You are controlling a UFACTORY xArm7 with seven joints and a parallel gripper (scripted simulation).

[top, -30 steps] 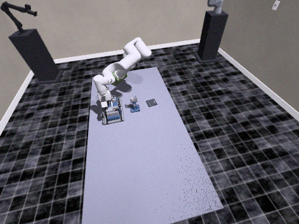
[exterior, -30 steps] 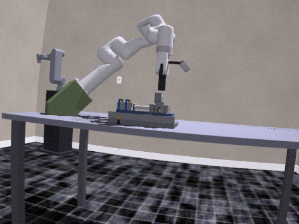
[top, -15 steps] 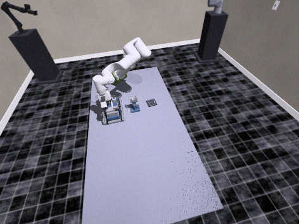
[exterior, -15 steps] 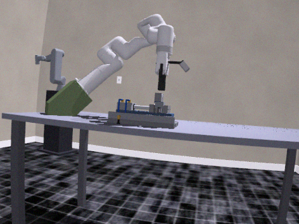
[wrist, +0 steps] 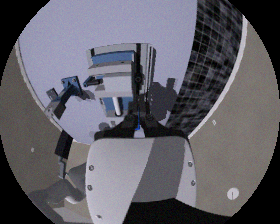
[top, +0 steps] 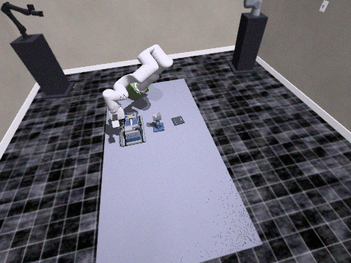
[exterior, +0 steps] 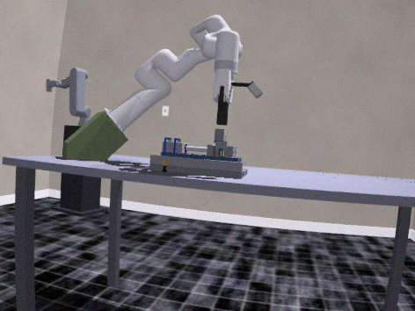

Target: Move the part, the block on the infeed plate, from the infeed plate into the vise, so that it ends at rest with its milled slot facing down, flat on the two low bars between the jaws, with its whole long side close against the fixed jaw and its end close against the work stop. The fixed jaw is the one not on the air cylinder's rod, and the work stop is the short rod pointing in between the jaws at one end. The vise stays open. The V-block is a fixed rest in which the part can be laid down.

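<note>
Right now the part is 90 mm below my hand, 40 mm to the left of it and 10 mm behind it. From my hand the other things lie so: air cylinder (170 mm behind, 100 mm below, 40 mm to the left); blue vise bed (140 mm below, 80 mm behind, 50 mm to the left).
</note>
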